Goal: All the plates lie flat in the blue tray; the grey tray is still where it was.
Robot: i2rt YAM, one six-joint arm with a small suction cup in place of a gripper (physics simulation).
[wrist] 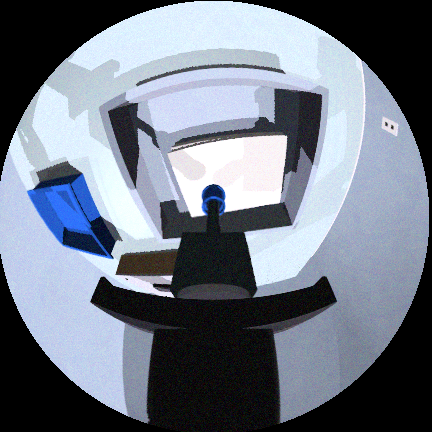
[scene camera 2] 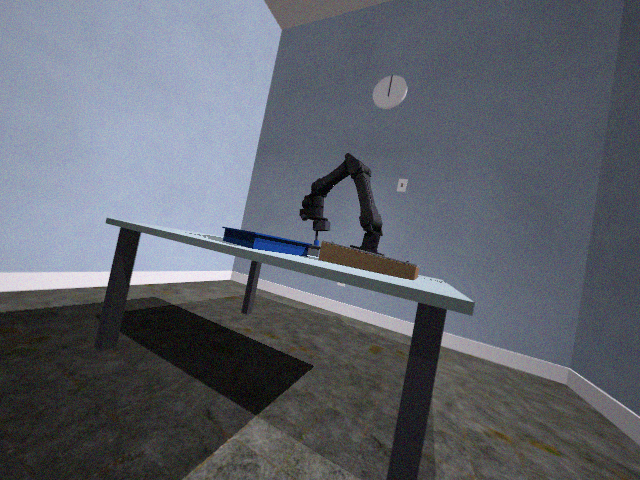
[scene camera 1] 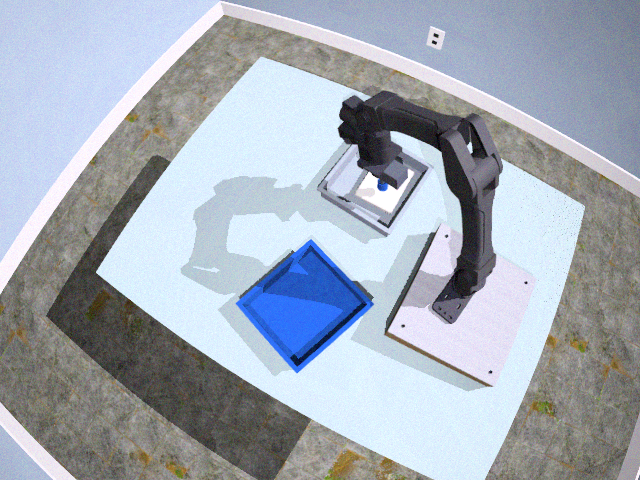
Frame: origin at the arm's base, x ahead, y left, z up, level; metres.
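Seen in the pictures: hand, its tool point: (wrist: 213,194) (scene camera 1: 382,186); arm's base, origin of its link: (scene camera 2: 367,252) (scene camera 1: 463,285).
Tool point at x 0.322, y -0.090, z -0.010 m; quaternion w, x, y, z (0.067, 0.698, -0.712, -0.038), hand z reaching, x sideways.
Pixels of each thing's middle, then the offset from my tool point to it. "spot": a spot on its surface instead.
- grey tray, middle of its body: (wrist: 224,165) (scene camera 1: 376,181) (scene camera 2: 312,249) 0.028 m ahead, 0.015 m right, 0.025 m down
- white square plate, middle of its body: (wrist: 232,178) (scene camera 1: 385,183) 0.007 m ahead, 0.028 m right, 0.027 m down
- pale lavender slab, a spot on its surface: (wrist: 201,109) spot: 0.098 m ahead, 0.010 m left, 0.047 m down
- blue tray, middle of its body: (scene camera 1: 304,306) (wrist: 66,218) (scene camera 2: 266,242) 0.044 m back, 0.370 m left, 0.025 m down
A grey tray (scene camera 1: 347,205) (wrist: 213,82) stands at the back of the table. A white square plate (scene camera 1: 385,200) (wrist: 241,169) lies in it. A pale lavender slab (wrist: 201,109) shows beyond the plate inside the tray; I cannot tell whether it is another plate. My suction cup (scene camera 1: 382,186) (scene camera 2: 315,240) (wrist: 213,197) hangs a little above the plate's near edge and holds nothing. The blue tray (scene camera 1: 310,310) (scene camera 2: 263,241) (wrist: 64,205) stands empty in front of the grey tray. In the low side view the grey tray is hidden.
The arm is bolted to a pale board with wooden sides (scene camera 1: 490,330) (scene camera 2: 367,260) (wrist: 144,261), right of both trays. The arm's elbow (scene camera 1: 475,154) rises over the grey tray's right side. The table edge (scene camera 2: 361,281) runs close to the board.
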